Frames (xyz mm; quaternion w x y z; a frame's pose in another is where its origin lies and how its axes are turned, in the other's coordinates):
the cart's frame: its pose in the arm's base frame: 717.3 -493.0 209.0 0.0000 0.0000 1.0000 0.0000
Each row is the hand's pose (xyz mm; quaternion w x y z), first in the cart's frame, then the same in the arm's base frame.
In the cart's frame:
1: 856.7 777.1 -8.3 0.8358 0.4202 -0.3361 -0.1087
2: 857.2 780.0 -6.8 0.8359 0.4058 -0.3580 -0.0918
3: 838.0 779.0 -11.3 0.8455 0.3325 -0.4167 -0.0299
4: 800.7 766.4 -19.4 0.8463 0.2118 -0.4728 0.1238
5: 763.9 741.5 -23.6 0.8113 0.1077 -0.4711 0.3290
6: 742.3 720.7 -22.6 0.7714 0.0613 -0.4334 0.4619
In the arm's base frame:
1: -139.4 284.1 217.3 0.3361 -0.1087 0.8358 -0.4202
2: -139.9 287.0 215.8 0.3580 -0.0918 0.8359 -0.4058
3: -120.7 286.0 220.3 0.4167 -0.0299 0.8455 -0.3325
4: -83.4 273.4 228.4 0.4728 0.1238 0.8463 -0.2118
5: -46.6 248.5 232.6 0.4711 0.3290 0.8113 -0.1077
6: -25.0 227.7 231.6 0.4334 0.4619 0.7714 -0.0613

